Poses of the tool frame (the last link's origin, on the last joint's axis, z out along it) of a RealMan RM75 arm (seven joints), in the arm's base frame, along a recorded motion.
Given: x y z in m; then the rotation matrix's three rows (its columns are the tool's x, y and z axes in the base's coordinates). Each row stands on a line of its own.
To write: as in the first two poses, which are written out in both.
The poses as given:
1:
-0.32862 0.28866 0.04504
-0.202 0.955 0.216
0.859 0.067 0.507
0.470 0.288 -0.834
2:
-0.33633 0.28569 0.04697
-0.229 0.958 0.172
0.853 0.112 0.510
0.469 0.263 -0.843
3:
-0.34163 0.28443 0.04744
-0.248 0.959 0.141
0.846 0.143 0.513
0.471 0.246 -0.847
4:
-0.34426 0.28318 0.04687
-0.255 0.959 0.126
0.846 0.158 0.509
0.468 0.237 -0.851
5:
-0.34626 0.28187 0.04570
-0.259 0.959 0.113
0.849 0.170 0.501
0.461 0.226 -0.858
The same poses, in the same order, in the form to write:
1:
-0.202 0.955 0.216 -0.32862
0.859 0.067 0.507 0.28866
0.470 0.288 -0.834 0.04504
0 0 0 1

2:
-0.229 0.958 0.172 -0.33633
0.853 0.112 0.510 0.28569
0.469 0.263 -0.843 0.04697
0 0 0 1

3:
-0.248 0.959 0.141 -0.34163
0.846 0.143 0.513 0.28443
0.471 0.246 -0.847 0.04744
0 0 0 1

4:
-0.255 0.959 0.126 -0.34426
0.846 0.158 0.509 0.28318
0.468 0.237 -0.851 0.04687
0 0 0 1

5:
-0.259 0.959 0.113 -0.34626
0.849 0.170 0.501 0.28187
0.461 0.226 -0.858 0.04570
0 0 0 1

